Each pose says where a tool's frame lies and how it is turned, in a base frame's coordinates. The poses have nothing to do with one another.
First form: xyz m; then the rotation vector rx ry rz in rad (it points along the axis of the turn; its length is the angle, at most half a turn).
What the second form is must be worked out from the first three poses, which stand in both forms.
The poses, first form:
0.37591, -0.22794, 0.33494, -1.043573, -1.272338, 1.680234
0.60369, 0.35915, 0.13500, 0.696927, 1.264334, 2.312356
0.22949, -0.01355, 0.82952, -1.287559, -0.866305, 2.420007
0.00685, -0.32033, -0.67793, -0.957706, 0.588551, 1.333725
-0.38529, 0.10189, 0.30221, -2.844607, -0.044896, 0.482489
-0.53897, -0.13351, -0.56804, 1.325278, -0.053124, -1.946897
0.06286, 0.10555, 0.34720, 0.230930, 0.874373, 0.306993
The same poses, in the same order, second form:
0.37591, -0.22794, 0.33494, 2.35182, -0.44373, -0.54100, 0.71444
0.60369, 0.35915, 0.13500, 2.72603, 0.25566, 0.46380, 0.84825
0.22949, -0.01355, 0.82952, 2.87484, -0.44787, -0.30134, 0.84179
0.00685, -0.32033, -0.67793, 1.74425, -0.54906, 0.33742, 0.76464
-0.38529, 0.10189, 0.30221, 2.88558, -0.98580, -0.01556, 0.16721
-0.53897, -0.13351, -0.56804, 2.35576, 0.56257, -0.02255, -0.82644
0.06286, 0.10555, 0.34720, 0.95504, 0.24180, 0.91554, 0.32145

